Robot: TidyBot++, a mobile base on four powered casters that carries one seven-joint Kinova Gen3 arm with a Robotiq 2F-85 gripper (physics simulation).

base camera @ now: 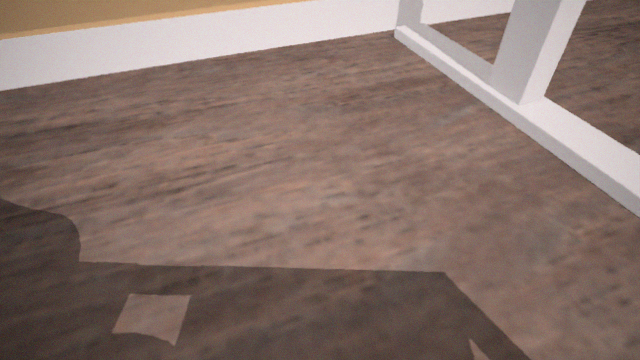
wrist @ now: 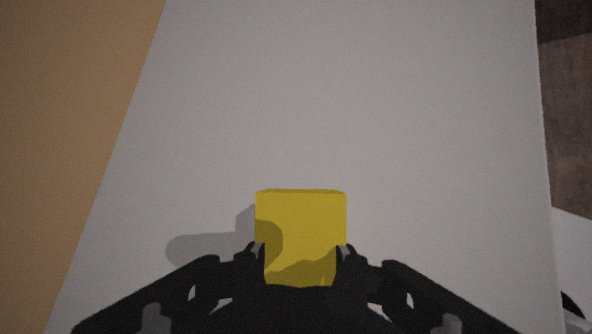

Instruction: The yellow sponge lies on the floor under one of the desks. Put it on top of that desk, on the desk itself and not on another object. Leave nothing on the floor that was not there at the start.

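Places are measured from the arm's base along level axes (x ahead, y left, z up), in metres.
Pixels of known places: gripper, fingertip midpoint: (wrist: 300, 248).
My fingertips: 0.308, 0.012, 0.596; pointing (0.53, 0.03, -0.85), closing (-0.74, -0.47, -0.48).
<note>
Behind a point stands the place of what it marks, as x, y, z.
The yellow sponge (wrist: 301, 220) @[0.306, -0.013, 0.621] is in the lower middle of the wrist view, between the two black fingers. My gripper (wrist: 300, 248) @[0.308, 0.012, 0.596] is shut on it. Both are over the pale grey desk top (wrist: 340, 110) @[0.362, -0.119, 0.553], and their shadow falls on it to the left of the sponge. Whether the sponge's underside touches the desk top is hidden. The sponge and the gripper do not show in the base camera view.
The tan wall (wrist: 60, 125) @[0.951, 0.140, 0.648] (base camera: 125, 12) @[0.839, 0.408, -0.287] borders the desk top on the left. The desk's right edge shows, with brown floor (wrist: 565, 125) @[0.023, -0.665, -0.397] (base camera: 280, 175) @[0.496, 0.074, -0.397] beyond it. A white desk leg and foot (base camera: 580, 132) @[0.580, -0.374, -0.372] stand at the right in the base camera view, near the white baseboard (base camera: 200, 42) @[0.875, 0.287, -0.360].
</note>
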